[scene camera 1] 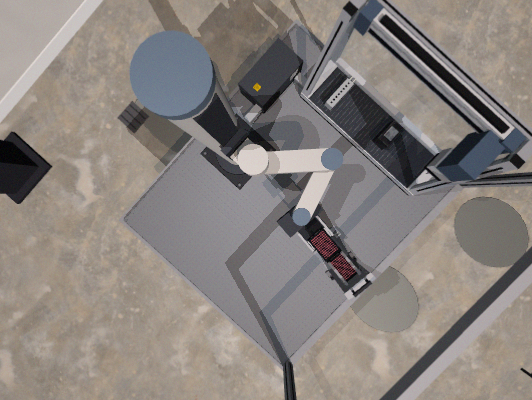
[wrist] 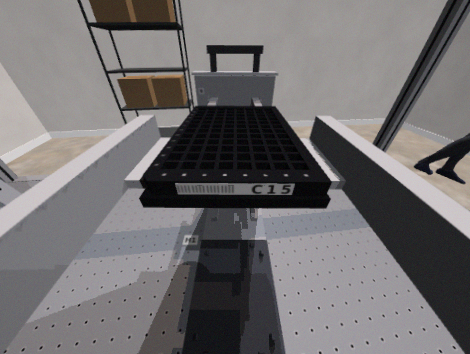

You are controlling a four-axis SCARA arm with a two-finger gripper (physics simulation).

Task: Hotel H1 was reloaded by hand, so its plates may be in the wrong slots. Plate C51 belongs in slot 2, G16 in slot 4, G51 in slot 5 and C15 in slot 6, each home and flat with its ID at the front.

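Frame: origin at the arm's base, x left, y back, z up, level; centimetres.
Seen in the pictures: gripper, fingertip midpoint: (scene camera 1: pixel 322 243) (wrist: pixel 235 130).
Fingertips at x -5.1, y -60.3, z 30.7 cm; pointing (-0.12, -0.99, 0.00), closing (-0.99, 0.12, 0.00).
A point is followed by its place in that frame.
My gripper (scene camera 1: pixel 325 245) {x -5.1, y -60.3, z 30.7 cm} (wrist: pixel 235 130) {x -5.1, y -60.3, z 30.7 cm} is shut on plate C15 (scene camera 1: pixel 324 244) {x -5.1, y -61.4, z 30.1 cm} (wrist: pixel 235 142) {x -5.0, y -59.2, z 30.3 cm}, with one finger along each long side. The plate is black in the wrist view, level, with its ID label towards the camera; its wells look red from above. Hotel H1 (scene camera 1: pixel 359 286) {x -8.2, y -84.0, z 32.2 cm} (wrist: pixel 235 86) {x -7.9, y -82.4, z 30.1 cm} stands beyond the plate, its upper panel and top handle showing behind it. Another red-welled plate (scene camera 1: pixel 343 267) {x -7.0, y -76.1, z 26.1 cm} shows in the hotel from above, its ID unreadable. The lower slots are hidden behind C15 in the wrist view. G16, G51 and C51 cannot be identified.
An H1 label (wrist: pixel 190 240) {x 3.5, y -71.5, z 1.3 cm} lies on the perforated deck (scene camera 1: pixel 200 220) {x -42.6, y -10.1, z 1.3 cm} (wrist: pixel 325 280) {x -22.1, y -60.0, z 1.3 cm}. The arm's column (scene camera 1: pixel 171 75) {x -0.2, y -0.3, z 89.5 cm} stands at the upper left, beside a black box (scene camera 1: pixel 272 72) {x 40.5, y 11.2, z 12.8 cm} with a yellow mark. A framed station with a dark tray (scene camera 1: pixel 350 112) {x 54.8, y -31.2, z 6.2 cm} stands at the upper right.
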